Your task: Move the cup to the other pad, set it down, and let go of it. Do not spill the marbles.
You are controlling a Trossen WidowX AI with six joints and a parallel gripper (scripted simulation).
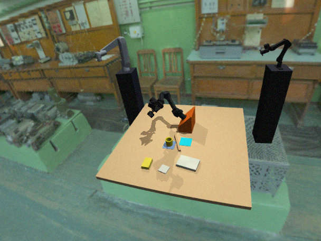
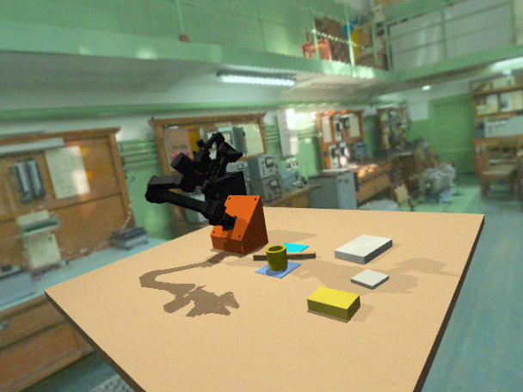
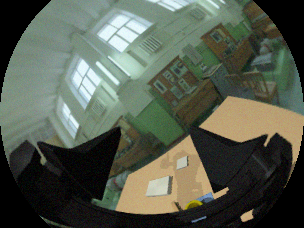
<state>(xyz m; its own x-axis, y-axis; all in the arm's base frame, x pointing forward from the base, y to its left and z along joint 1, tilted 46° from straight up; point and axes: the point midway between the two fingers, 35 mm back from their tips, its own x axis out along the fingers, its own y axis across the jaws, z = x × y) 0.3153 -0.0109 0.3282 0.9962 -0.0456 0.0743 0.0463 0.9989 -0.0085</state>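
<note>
My gripper tip is 1 cm past the cup, 12 cm to the right of it and 34 cm above it. The rest, counted from my gripper tip: white tile 31 cm ahead, 13 cm to the left, 37 cm below; then cyan pad 6 cm behind, 28 cm to the left, 39 cm below; then wooden stick 3 cm behind, 20 cm to the left, 38 cm below.
</note>
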